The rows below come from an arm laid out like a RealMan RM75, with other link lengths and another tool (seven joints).
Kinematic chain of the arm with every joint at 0, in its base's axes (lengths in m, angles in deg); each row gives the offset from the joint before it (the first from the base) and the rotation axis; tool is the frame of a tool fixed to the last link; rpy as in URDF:
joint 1: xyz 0 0 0.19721 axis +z
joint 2: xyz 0 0 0 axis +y
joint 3: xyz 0 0 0.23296 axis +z
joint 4: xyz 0 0 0 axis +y
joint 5: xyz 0 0 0.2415 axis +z
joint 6: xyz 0 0 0 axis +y
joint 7: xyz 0 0 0.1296 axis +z
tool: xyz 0.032 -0.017 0.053 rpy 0 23.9 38.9
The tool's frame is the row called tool.
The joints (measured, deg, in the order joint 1, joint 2, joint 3, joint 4, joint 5, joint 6, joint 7), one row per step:
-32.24, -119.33, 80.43, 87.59, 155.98, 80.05, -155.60
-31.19, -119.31, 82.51, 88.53, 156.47, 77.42, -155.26
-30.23, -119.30, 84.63, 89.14, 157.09, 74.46, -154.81
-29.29, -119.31, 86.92, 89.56, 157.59, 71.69, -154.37
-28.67, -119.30, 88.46, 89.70, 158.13, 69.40, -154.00
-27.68, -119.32, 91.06, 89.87, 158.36, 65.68, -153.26
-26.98, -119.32, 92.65, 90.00, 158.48, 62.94, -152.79
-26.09, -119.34, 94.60, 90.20, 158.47, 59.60, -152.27
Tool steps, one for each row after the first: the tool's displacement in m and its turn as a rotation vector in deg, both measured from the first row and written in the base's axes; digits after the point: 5 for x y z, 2 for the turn. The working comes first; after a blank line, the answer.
Tool pose at each row, in the base's axes (x y z in m, rotation vector in deg; the steps are taken from these numbers as rounded here):
-0.12683, 0.44520, -0.01656, -149.91, 7.99, 2.52
-0.12161, 0.44582, -0.01929, -148.70, 11.48, 2.61
-0.11645, 0.44682, -0.02286, -147.40, 15.13, 2.70
-0.11149, 0.44646, -0.02868, -146.52, 18.59, 2.72
-0.10814, 0.44698, -0.03215, -145.59, 21.20, 2.78
-0.10091, 0.44626, -0.04004, -144.43, 25.44, 2.02
-0.09581, 0.44600, -0.04420, -143.30, 28.18, 1.23
-0.08906, 0.44484, -0.04958, -141.94, 31.34, -0.07

0.00522, 0.00062, -0.00273, 0.98, 0.70, -2.54
0.01038, 0.00162, -0.00630, 1.97, 1.44, -5.21
0.01534, 0.00126, -0.01212, 2.49, 2.12, -7.75
0.01869, 0.00178, -0.01559, 3.10, 2.66, -9.69
0.02592, 0.00106, -0.02348, 3.64, 2.93, -12.99
0.03102, 0.00080, -0.02764, 4.29, 2.88, -15.23
0.03777, -0.00036, -0.03302, 5.03, 2.55, -17.91

